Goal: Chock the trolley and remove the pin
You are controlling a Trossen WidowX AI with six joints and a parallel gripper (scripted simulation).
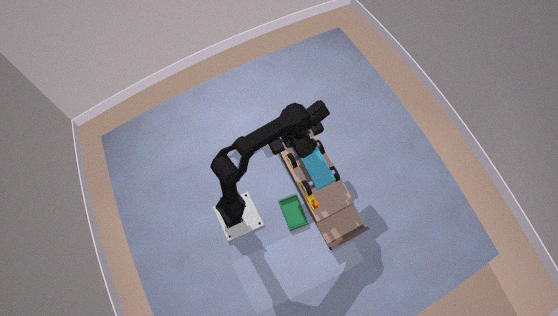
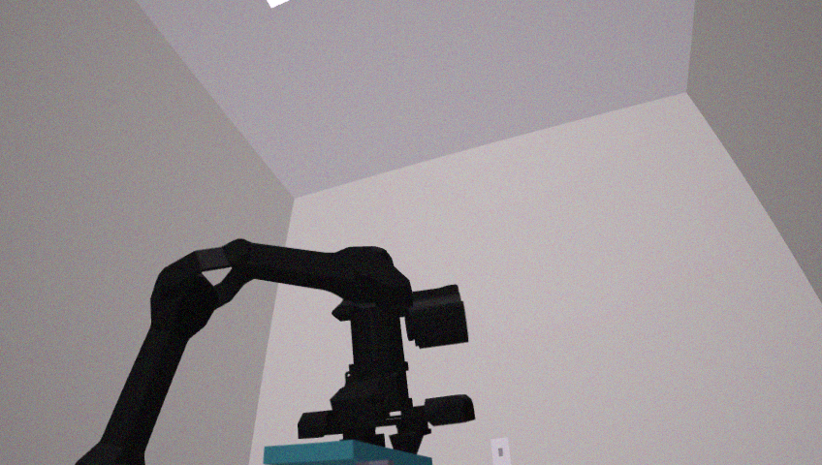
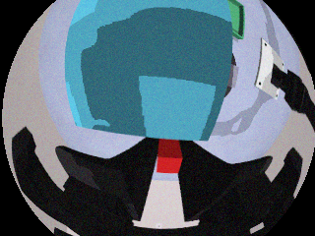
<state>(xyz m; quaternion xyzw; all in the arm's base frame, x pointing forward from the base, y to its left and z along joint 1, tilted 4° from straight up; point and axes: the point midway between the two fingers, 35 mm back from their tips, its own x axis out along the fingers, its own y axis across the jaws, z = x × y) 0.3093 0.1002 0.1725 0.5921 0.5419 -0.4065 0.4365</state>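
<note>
Now: gripper tip right at the red-headed stop pin. Round my gripper tip: cyan trolley (120 mm to the right, 20 mm below, 20 mm ahead); then ramp (120 mm to the right, 80 mm below, 20 mm ahead); then green tray (200 mm to the right, 140 mm below, 120 mm behind).
</note>
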